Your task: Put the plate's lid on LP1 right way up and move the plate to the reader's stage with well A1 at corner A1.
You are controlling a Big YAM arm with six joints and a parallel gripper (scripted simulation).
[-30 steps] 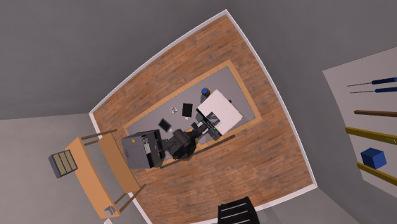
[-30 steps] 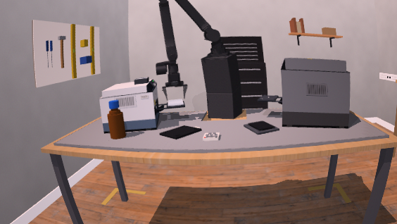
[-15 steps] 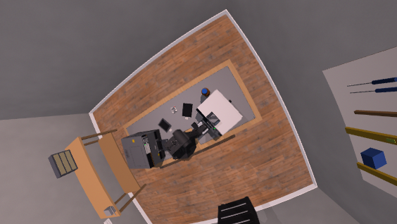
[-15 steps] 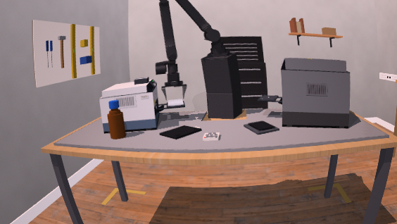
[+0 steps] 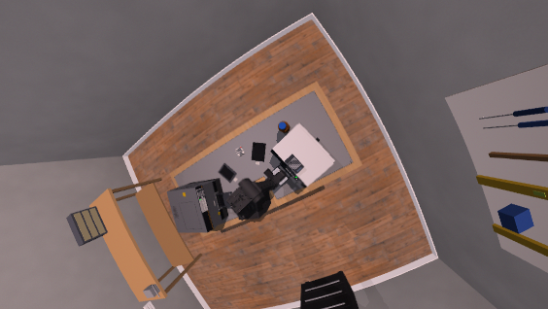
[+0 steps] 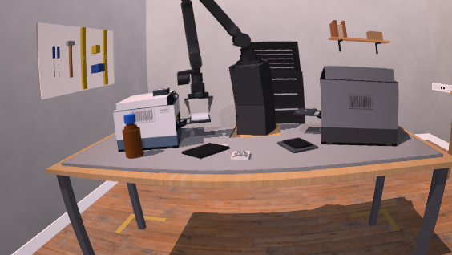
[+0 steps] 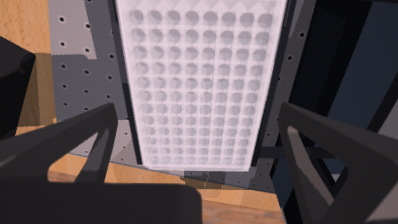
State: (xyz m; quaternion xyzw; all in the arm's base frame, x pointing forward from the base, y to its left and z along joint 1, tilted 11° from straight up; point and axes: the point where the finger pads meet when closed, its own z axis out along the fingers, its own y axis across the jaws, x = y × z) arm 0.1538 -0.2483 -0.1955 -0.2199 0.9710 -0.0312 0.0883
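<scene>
Right now the multi-well plate is 30 mm below my hand. From my hand the other things lie so: brown capped bottle (370 mm ahead, 170 mm to the right, 10 mm below); then flat black pad (250 mm ahead, 120 mm to the left, 120 mm below); then LP1 label (440 mm to the left, 120 mm below, 80 mm ahead).
</scene>
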